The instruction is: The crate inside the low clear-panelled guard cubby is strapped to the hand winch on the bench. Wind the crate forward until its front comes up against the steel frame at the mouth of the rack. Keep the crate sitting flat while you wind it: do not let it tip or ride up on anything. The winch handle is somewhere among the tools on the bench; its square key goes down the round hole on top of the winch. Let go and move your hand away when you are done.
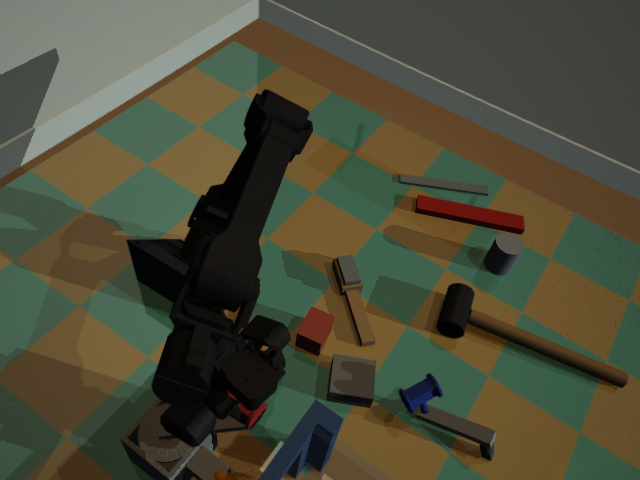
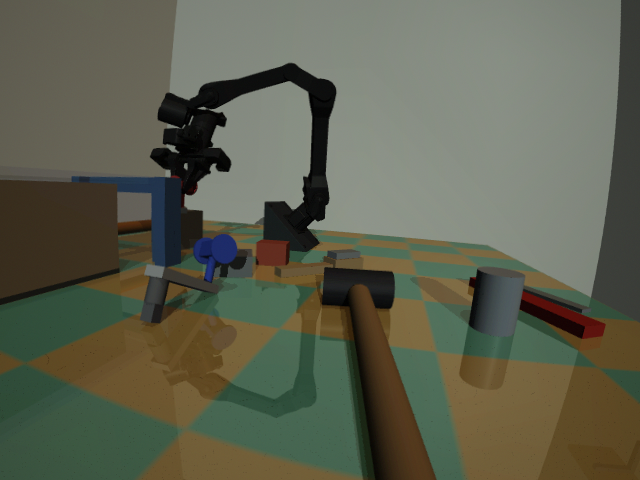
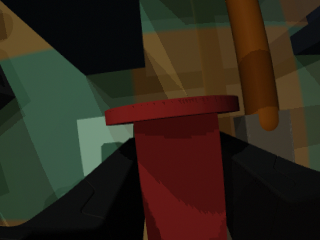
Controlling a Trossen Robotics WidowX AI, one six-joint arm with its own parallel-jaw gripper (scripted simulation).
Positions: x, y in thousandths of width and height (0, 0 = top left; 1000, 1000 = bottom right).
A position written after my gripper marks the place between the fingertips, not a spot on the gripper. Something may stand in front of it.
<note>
In view: my gripper (image 1: 390, 866), a red cylindrical grip (image 3: 558, 610), a red bar (image 1: 710, 441), a mallet (image 1: 713, 651), a red block (image 1: 490, 695) and a grey strip (image 1: 632, 374).
My gripper also shows in image 2 (image 2: 277, 403) and in image 3 (image 3: 542, 606). Image 3 misses the red bar: it is out of frame. Image 3 misses the mallet: it is out of frame.
</note>
